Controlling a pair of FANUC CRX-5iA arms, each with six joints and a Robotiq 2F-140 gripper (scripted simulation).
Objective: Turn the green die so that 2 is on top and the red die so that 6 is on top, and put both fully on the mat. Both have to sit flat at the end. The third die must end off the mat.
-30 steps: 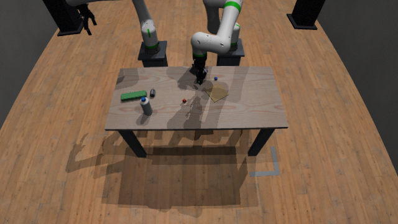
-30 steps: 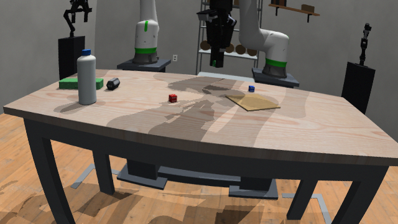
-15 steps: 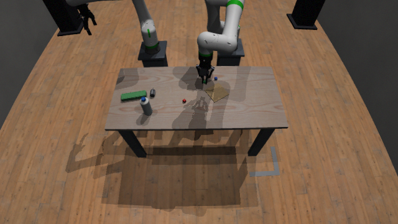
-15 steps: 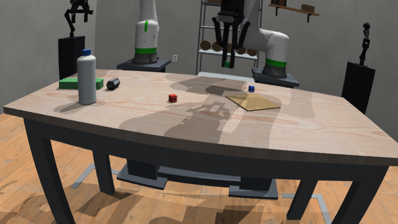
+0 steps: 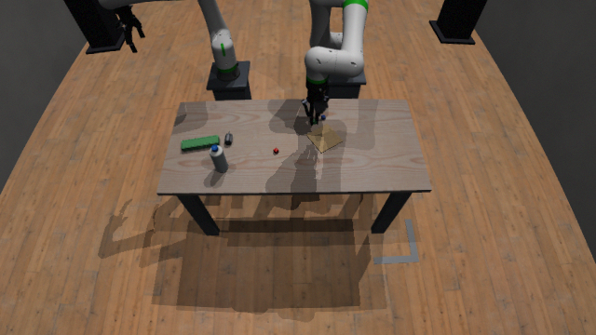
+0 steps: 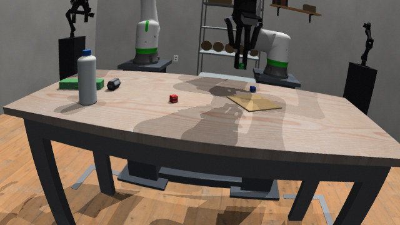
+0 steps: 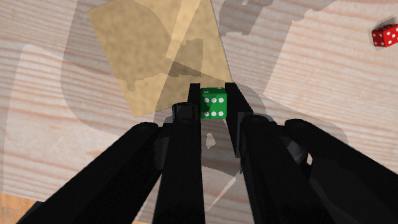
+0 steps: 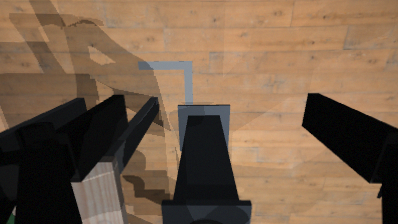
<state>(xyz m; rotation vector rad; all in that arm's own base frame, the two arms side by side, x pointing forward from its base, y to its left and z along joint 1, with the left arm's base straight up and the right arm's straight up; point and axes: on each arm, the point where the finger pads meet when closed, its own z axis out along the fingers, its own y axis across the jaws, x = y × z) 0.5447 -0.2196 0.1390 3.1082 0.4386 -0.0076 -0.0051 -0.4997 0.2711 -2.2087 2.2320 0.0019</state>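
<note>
My left gripper is now 140 mm above the tan mat, 60 mm to the right of it and 20 mm short of it. The rest, counted from my left hand: blue die: 130 mm below, 120 mm behind, 70 mm to the left; green die: 20 mm below; red die: 200 mm to the right, 130 mm below, 90 mm ahead.
</note>
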